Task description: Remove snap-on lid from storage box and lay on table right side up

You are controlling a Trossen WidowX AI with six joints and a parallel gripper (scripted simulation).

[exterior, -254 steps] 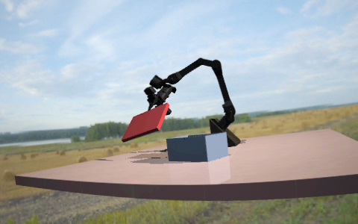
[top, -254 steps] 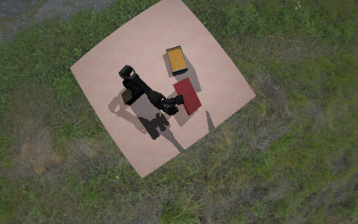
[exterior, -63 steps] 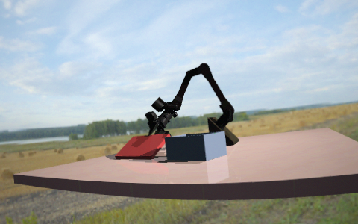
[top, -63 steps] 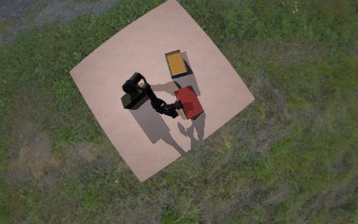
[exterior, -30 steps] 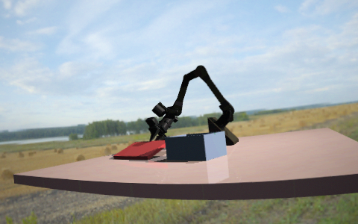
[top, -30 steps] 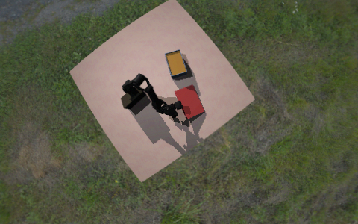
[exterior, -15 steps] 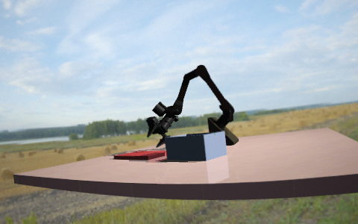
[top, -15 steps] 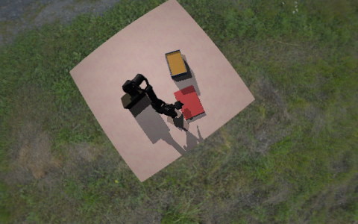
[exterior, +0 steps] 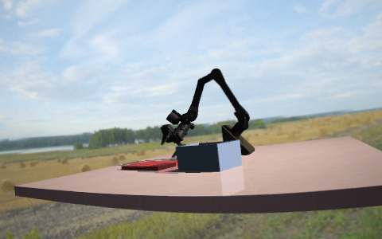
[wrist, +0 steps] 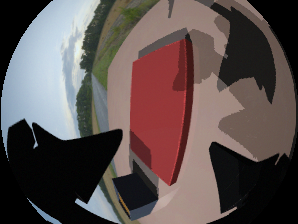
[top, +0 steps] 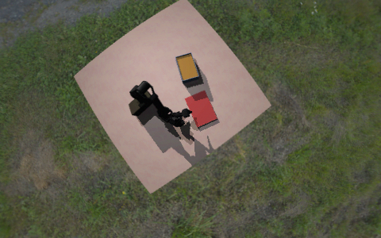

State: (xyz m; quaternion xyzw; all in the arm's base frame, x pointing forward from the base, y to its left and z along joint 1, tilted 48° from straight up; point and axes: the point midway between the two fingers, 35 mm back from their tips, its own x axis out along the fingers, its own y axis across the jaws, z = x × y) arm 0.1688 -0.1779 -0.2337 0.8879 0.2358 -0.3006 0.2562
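My gripper tip is now 100 mm short of the lid, 50 mm above it and 40 mm to the left of it. From my gripper tip the other things lie so: storage box: 280 mm to the left, 230 mm ahead, 20 mm below.
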